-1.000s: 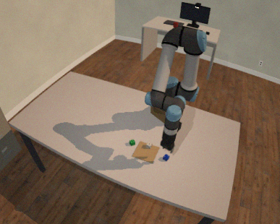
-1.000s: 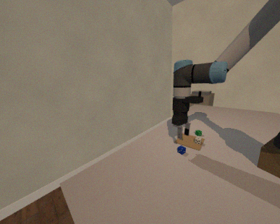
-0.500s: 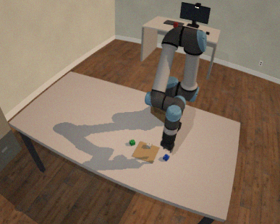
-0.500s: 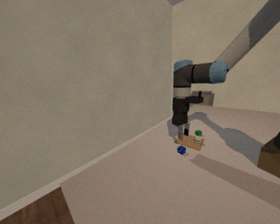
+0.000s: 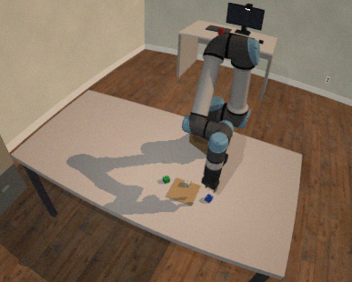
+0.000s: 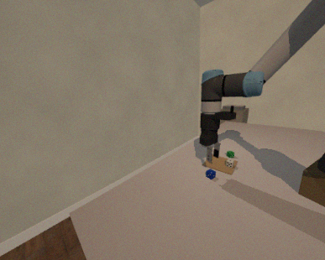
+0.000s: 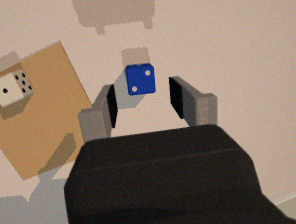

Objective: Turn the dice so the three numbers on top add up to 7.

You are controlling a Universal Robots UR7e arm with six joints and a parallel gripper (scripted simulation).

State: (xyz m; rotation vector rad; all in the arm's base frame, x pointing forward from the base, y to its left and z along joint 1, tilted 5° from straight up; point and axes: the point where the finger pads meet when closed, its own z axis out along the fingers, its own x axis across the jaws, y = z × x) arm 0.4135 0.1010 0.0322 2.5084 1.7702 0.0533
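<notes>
The blue die is 90 mm below my hand. From my hand the other things lie so: white die (60 mm behind, 130 mm to the right, 90 mm below); then green die (40 mm behind, 240 mm to the right, 90 mm below); then tan mat (10 mm behind, 140 mm to the right, 110 mm below).
</notes>
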